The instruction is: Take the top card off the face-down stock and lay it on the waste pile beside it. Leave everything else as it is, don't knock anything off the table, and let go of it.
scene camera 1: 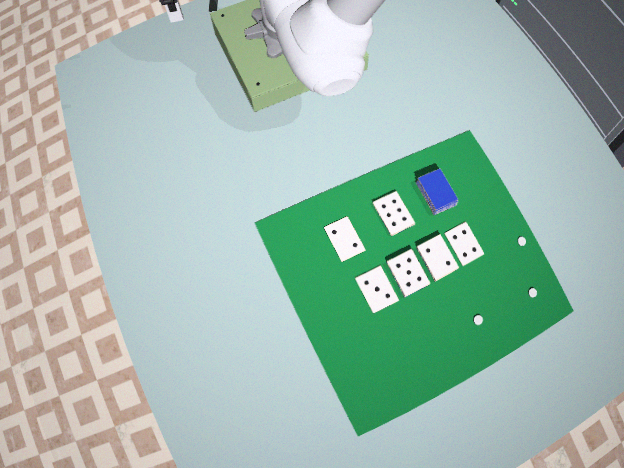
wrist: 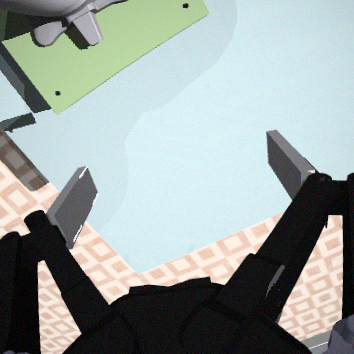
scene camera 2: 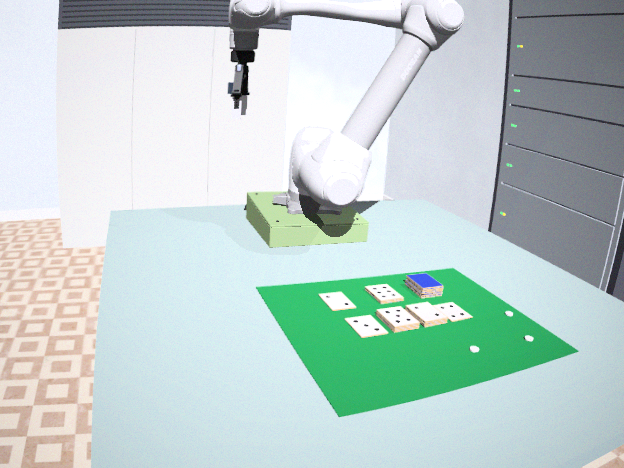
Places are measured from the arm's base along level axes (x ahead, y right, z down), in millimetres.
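Pixels of known places: gripper, between the fingertips: (wrist: 176, 163) (scene camera 2: 239, 116); arm's base, origin of its link: (scene camera 2: 309, 205).
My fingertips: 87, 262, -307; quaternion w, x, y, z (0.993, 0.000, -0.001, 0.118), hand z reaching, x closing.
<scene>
Ahead of a thing's pixels: the offset from my fingertips to its middle, as dx, dy, dz. Level surfaces: height alone.
The face-down stock @(+470, -435, +362) (scene camera 1: 437, 190) (scene camera 2: 424, 285) is a thick stack with a blue top, near the mat's back right corner. Beside it on the left, a lower face-up pile with six pips @(+484, -315, +380) (scene camera 1: 393, 213) (scene camera 2: 384, 293) lies apart from it, in the waste pile's place. My gripper (scene camera 1: 194, 9) (scene camera 2: 239, 108) (wrist: 176, 163) is open and empty, its fingers wide apart. It hangs high at the back left, beside the arm's base and far from the cards. The stock and the waste pile do not show in the wrist view.
The green mat @(dz +388) (scene camera 1: 322, 332) (scene camera 2: 332, 372) also bears a two-pip card @(+502, -186, +386) (scene camera 1: 344, 238) (scene camera 2: 337, 300), a front row of face-up cards and piles, and three white discs at the right. The arm stands on a green block (scene camera 1: 252, 60) (scene camera 2: 317, 235) (wrist: 125, 45) at the table's back.
</scene>
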